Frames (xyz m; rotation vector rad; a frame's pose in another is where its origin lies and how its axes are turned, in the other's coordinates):
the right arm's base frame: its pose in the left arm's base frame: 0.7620 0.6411 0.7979 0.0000 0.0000 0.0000
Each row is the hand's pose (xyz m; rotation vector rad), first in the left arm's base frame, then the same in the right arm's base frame.
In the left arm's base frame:
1: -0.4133 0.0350 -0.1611 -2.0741 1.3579 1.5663
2: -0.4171 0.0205 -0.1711 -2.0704 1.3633 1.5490
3: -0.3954 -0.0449 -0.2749 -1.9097 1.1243 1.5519
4: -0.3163 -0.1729 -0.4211 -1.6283 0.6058 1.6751
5: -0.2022 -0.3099 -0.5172 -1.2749 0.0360 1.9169
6: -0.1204 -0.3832 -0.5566 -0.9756 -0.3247 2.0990
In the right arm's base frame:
1: -1.1753 -0.6061 -0.9590 -2.0741 1.3579 1.5663
2: -1.1791 -0.6206 -0.9690 -2.0704 1.3633 1.5490
3: -1.1574 -0.6860 -1.0728 -1.9097 1.1243 1.5519
4: -1.0783 -0.8140 -1.2190 -1.6283 0.6058 1.6751
5: -0.9642 -0.9510 -1.3151 -1.2749 0.0360 1.9169
6: -0.8824 -1.0243 -1.3545 -0.9756 -0.3247 2.0990

